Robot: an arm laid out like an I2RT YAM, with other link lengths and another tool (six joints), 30 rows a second.
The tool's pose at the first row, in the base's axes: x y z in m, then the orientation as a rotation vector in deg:
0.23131, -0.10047, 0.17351, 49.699, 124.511, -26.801
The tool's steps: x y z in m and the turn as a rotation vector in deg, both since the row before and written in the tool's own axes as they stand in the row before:
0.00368, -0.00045, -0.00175, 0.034, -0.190, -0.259
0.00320, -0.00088, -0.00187, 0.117, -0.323, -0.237
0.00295, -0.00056, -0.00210, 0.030, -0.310, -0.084
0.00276, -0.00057, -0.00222, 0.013, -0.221, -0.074
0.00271, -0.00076, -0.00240, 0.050, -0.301, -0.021
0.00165, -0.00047, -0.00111, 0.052, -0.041, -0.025
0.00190, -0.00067, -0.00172, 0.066, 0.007, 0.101
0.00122, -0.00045, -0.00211, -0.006, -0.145, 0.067
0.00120, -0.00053, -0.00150, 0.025, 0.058, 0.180
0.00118, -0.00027, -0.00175, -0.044, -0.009, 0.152
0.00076, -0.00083, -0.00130, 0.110, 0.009, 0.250
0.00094, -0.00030, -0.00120, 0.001, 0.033, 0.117
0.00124, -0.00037, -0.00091, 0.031, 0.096, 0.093
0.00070, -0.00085, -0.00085, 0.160, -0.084, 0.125
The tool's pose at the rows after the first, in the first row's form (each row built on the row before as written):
0.22828, -0.09820, 0.17194, 49.368, 124.472, -27.031
0.22512, -0.09639, 0.17083, 49.051, 124.295, -27.388
0.22219, -0.09434, 0.17002, 48.852, 124.054, -27.566
0.21929, -0.09232, 0.16942, 48.691, 123.890, -27.690
0.21619, -0.09036, 0.16897, 48.573, 123.623, -27.855
0.21448, -0.08937, 0.16846, 48.559, 123.595, -27.939
0.21219, -0.08807, 0.16817, 48.703, 123.544, -27.959
0.21020, -0.08667, 0.16863, 48.709, 123.377, -27.966
0.20847, -0.08568, 0.16871, 48.934, 123.334, -27.884
0.20681, -0.08437, 0.16895, 49.064, 123.249, -27.761
0.20519, -0.08389, 0.16926, 49.388, 123.118, -27.754
0.20391, -0.08301, 0.16933, 49.523, 123.086, -27.685
0.20258, -0.08222, 0.16899, 49.676, 123.122, -27.640
0.20120, -0.08203, 0.16905, 49.859, 122.968, -27.783

